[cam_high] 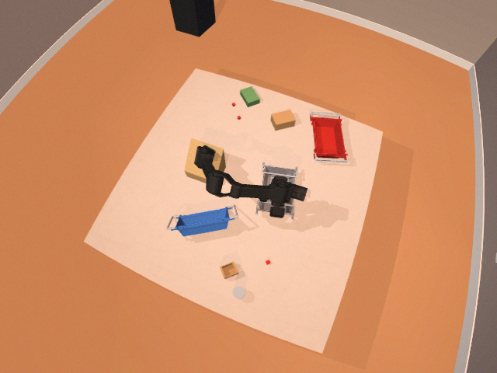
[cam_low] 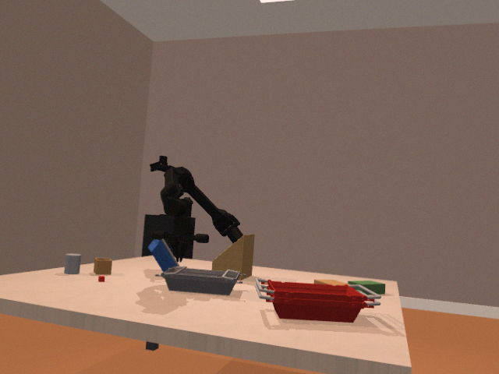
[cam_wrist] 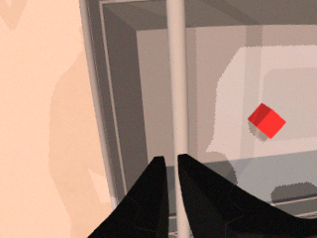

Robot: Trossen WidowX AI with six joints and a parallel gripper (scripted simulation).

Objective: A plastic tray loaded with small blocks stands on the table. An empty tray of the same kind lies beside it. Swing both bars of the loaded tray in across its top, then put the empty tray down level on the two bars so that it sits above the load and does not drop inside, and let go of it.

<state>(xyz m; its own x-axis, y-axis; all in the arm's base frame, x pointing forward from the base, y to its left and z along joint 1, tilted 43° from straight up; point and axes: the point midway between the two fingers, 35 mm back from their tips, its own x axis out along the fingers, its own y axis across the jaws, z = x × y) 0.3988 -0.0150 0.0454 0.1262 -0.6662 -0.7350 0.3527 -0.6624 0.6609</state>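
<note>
Now: the blue tray 270 mm behind my gripper tip, 220 mm to the right of it and 20 mm below it. Also, from my gripper tip: grey cylinder (440 mm to the right, 50 mm below, 40 mm ahead); brown box (370 mm to the right, 70 mm below, 40 mm behind); red cube (250 mm to the right, 90 mm ahead, 80 mm below).
</note>
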